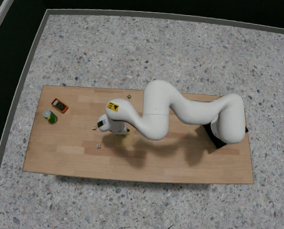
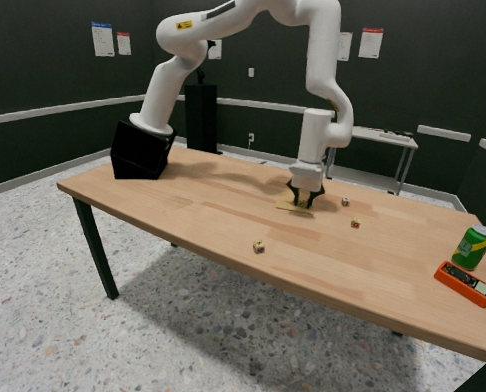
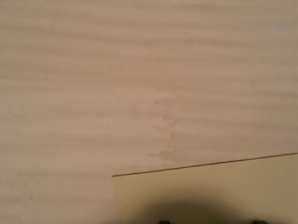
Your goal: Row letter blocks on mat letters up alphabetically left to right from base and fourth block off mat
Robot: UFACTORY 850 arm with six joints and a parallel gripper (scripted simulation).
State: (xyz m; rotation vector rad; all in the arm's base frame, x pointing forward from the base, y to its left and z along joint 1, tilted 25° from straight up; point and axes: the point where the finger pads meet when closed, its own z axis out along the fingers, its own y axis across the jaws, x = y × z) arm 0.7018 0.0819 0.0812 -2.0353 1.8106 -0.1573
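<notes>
Now: hand 3 cm past the tan mat, 2 cm to the right of it and 2 cm above it. Also, from my hand: green can (52 cm ahead, 4 cm above, 2 cm to the right); then orange meter (50 cm ahead, 13 cm to the right, 1 cm below).
</notes>
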